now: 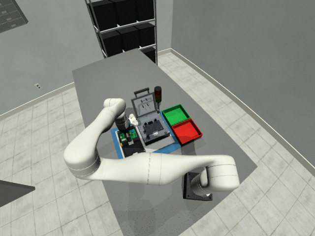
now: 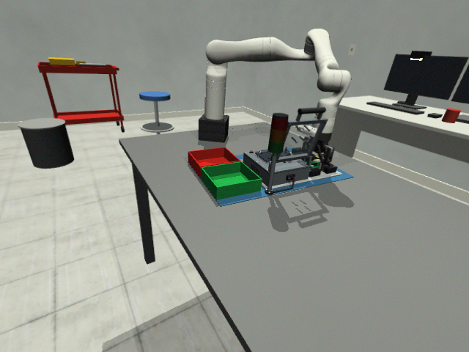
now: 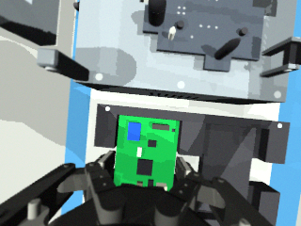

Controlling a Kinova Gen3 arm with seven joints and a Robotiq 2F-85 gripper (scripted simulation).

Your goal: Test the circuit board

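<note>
The green circuit board is right at my hand. Round my hand: clear lid 19 cm to the right, 16 cm above, 4 cm ahead; then tester bed 15 cm to the right, 8 cm behind, 5 cm above; then green bin 36 cm to the right, 9 cm behind, 1 cm below.
</note>
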